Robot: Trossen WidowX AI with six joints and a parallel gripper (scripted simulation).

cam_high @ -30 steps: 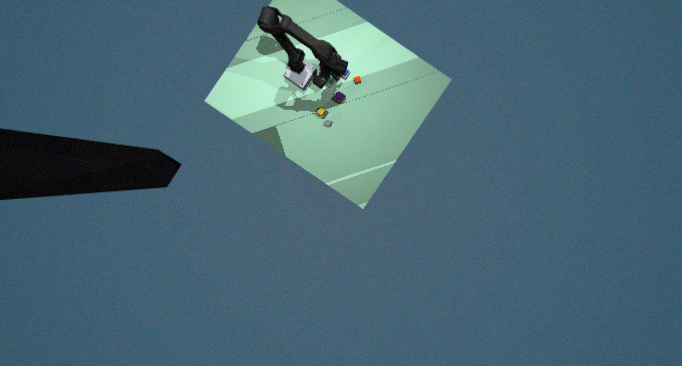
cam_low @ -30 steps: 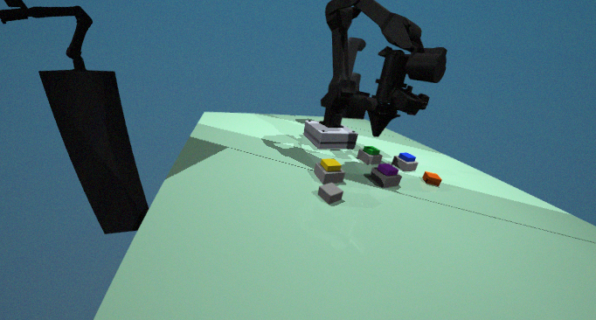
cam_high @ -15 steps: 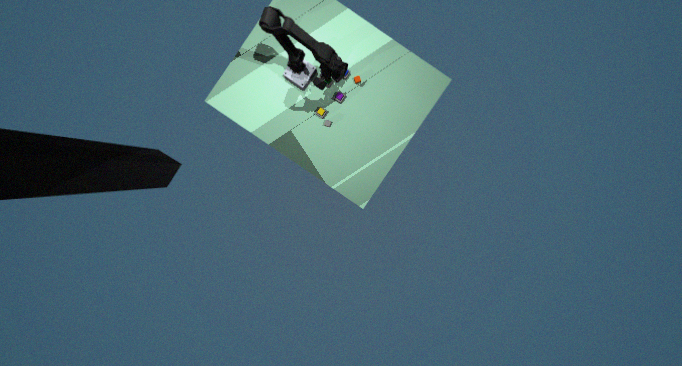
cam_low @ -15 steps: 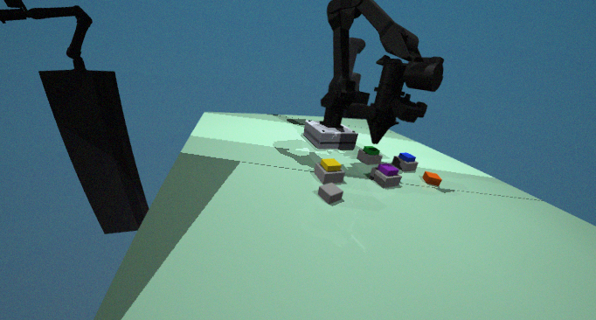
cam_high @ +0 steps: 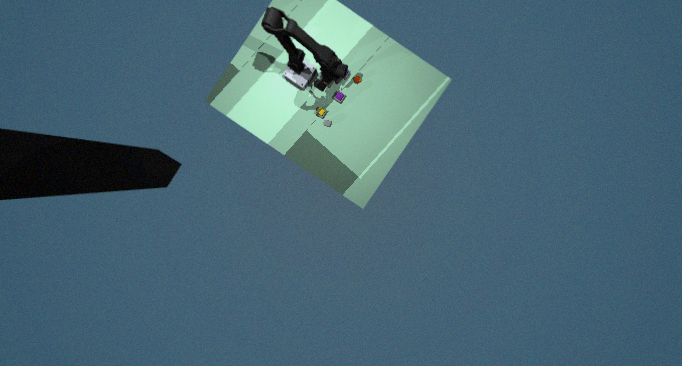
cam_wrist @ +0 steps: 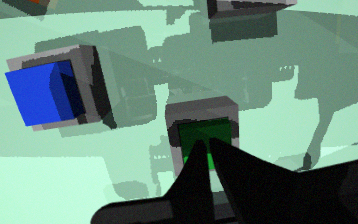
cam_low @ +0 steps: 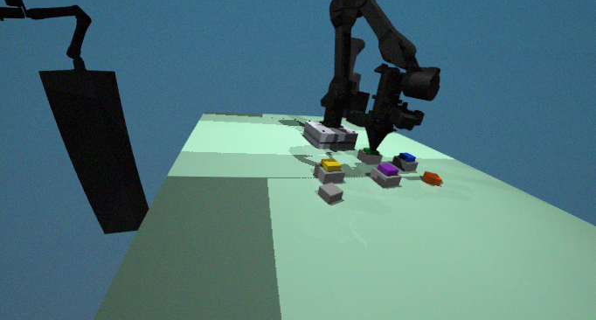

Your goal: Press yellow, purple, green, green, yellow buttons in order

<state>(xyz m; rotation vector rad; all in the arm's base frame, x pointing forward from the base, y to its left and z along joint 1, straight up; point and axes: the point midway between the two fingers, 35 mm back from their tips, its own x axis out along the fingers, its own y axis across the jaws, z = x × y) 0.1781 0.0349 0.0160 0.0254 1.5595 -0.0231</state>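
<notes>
The green button lies 1 cm below my gripper tip. From my gripper tip the other things lie so: orange block: 13 cm ahead, 10 cm to the left, 2 cm below; then purple button: 10 cm ahead, 4 cm to the right; then blue button: 9 cm to the left, 5 cm ahead.
</notes>
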